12 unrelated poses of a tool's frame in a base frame.
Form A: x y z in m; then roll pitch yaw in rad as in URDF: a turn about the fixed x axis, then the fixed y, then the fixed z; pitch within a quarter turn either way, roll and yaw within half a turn.
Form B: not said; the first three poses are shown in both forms.
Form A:
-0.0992, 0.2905, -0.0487, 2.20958, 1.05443, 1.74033
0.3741, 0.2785, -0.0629, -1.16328, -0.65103, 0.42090
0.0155, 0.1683, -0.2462, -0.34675, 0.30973, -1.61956
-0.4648, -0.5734, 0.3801, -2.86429, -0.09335, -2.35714
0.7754, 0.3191, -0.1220, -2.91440, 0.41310, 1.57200
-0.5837, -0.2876, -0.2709, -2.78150, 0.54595, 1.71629
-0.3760, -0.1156, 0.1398, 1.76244, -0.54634, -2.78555
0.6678, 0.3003, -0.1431, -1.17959, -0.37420, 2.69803
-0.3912, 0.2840, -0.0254, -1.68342, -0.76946, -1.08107
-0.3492, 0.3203, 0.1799, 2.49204, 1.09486, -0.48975
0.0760, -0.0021, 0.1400, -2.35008, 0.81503, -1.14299
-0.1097, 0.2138, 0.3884, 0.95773, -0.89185, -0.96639
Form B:
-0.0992, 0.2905, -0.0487, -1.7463, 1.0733, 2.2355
0.3741, 0.2785, -0.0629, -0.4446, -0.6364, -1.1680
0.0155, 0.1683, -0.2462, -1.6199, 0.3315, 0.3261
-0.4648, -0.5734, 0.3801, 2.3613, 0.1303, 2.8793
0.7754, 0.3191, -0.1220, -1.5719, -0.2267, 2.7282
-0.5837, -0.2876, -0.2709, -1.7002, -0.2819, 2.5547
-0.3760, -0.1156, 0.1398, -2.6668, -0.4500, -1.7525
0.6678, 0.3003, -0.1431, 2.6329, -0.2743, 1.1932
-0.3912, 0.2840, -0.0254, -0.5896, 1.1522, -1.7707
-0.3492, 0.3203, 0.1799, -0.2420, -1.1413, 2.6386
0.0760, -0.0021, 0.1400, 1.2493, 0.4502, -2.1357
-0.1097, 0.2138, 0.3884, -0.3034, -1.1875, 0.2606

